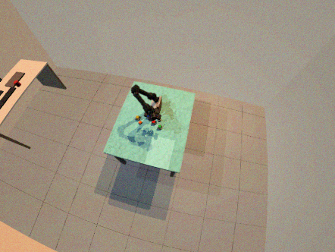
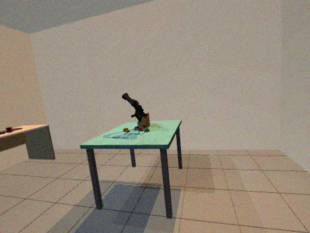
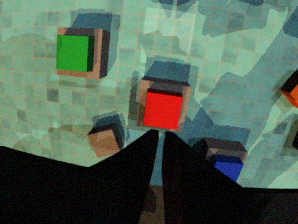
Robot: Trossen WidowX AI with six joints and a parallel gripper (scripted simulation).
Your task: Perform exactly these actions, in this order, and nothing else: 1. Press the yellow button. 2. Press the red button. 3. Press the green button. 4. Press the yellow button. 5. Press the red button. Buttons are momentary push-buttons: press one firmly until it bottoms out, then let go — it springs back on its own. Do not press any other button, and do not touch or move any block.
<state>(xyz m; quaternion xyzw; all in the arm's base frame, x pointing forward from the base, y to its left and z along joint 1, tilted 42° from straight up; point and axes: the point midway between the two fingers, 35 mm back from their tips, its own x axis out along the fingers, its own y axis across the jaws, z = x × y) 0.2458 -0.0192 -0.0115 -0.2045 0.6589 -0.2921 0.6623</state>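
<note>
Right now my gripper tip is 7 cm above the red button and 1 cm past it. The rest, counted from my gripper tip: green button: 8 cm to the left, 7 cm below, 5 cm ahead; then yellow button: 21 cm to the right, 7 cm below, 4 cm behind; then orange block: 16 cm to the right, 9 cm below, 2 cm ahead.
</note>
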